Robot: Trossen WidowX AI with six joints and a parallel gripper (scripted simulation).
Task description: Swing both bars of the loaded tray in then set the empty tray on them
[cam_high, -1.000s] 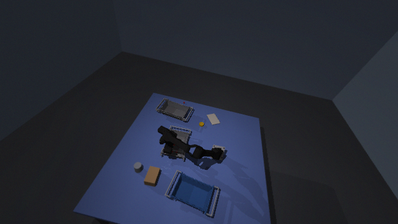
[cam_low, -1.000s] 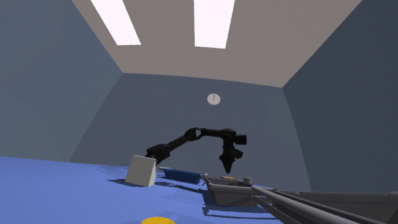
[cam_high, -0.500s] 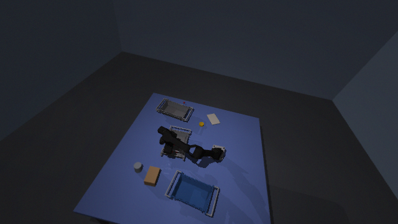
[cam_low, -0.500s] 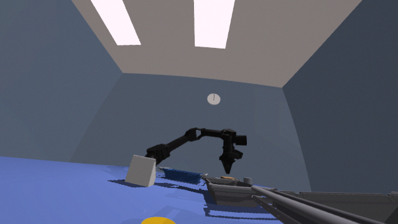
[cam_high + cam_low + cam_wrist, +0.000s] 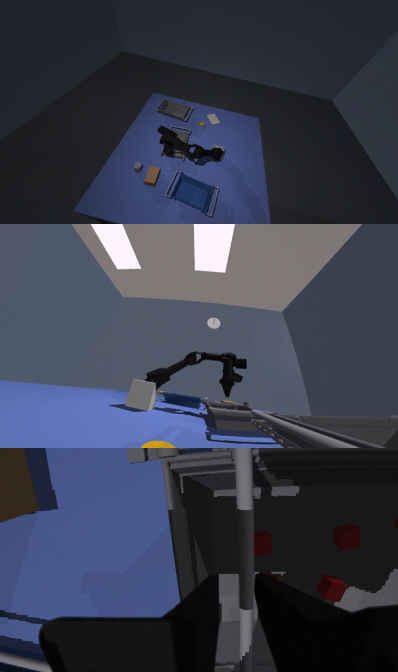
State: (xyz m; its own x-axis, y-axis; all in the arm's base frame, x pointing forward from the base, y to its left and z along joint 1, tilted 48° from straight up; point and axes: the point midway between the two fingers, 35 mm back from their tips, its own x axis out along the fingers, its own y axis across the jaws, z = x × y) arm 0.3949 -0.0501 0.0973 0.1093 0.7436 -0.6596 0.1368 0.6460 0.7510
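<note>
My gripper tip is now 210 mm past the blue tray, 310 mm to the right of it and 50 mm above it. From my gripper tip the other things lie so: tan block (100 mm ahead, 220 mm to the left, 60 mm below); then grey cylinder (220 mm ahead, 160 mm to the left, 60 mm below); then yellow disc (260 mm behind, 390 mm to the right, 80 mm below).
</note>
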